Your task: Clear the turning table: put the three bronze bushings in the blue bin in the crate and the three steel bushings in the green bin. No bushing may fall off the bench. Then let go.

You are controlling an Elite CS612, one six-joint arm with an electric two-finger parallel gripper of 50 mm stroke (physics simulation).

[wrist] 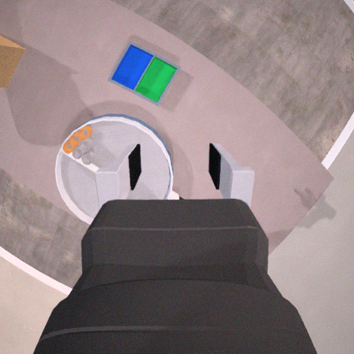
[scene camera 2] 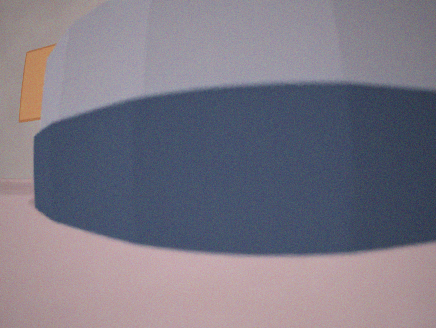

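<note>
In the wrist view my gripper [wrist: 174, 157] is open and empty, high above the bench by the turning table's right edge. The left finger covers part of the round, pale turning table [wrist: 112, 137]. Three orange bronze bushings [wrist: 76, 139] stand in a row near its upper left rim. Three grey steel bushings [wrist: 83, 152] are grouped beside them, next to a white bar [wrist: 82, 162]. The crate [wrist: 144, 73] stands above the table in the view, with a blue bin [wrist: 131, 67] on the left and a green bin [wrist: 157, 80] on the right; no bushings show in either.
In the wrist view a tan box [wrist: 9, 62] stands at the left edge, and the pink bench [wrist: 240, 115] has slanting edges with floor beyond. In the scene view a large blurred blue band [scene camera 2: 240, 170] under a pale band hides much; an orange panel [scene camera 2: 34, 85] shows behind.
</note>
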